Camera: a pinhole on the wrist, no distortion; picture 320 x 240 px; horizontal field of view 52.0 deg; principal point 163.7 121.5 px. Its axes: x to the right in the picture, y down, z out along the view. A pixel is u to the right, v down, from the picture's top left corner.
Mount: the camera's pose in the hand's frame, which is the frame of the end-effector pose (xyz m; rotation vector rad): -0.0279 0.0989 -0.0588 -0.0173 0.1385 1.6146
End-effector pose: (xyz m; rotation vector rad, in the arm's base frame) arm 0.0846 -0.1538 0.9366 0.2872 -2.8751 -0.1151
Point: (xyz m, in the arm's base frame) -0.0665 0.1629 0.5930
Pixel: 275 123
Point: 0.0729 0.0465 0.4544
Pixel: 166 218
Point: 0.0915 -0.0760 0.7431
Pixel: 74 206
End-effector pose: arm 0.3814 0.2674 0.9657 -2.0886 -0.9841 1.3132
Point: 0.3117 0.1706 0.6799
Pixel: 308 21
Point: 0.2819 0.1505 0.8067
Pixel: 216 147
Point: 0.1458 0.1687 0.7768
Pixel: 153 155
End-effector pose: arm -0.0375 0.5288 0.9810 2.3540 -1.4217 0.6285
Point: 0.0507 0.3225 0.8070
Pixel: 33 22
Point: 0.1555 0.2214 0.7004
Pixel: 28 22
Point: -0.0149 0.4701 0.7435
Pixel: 12 204
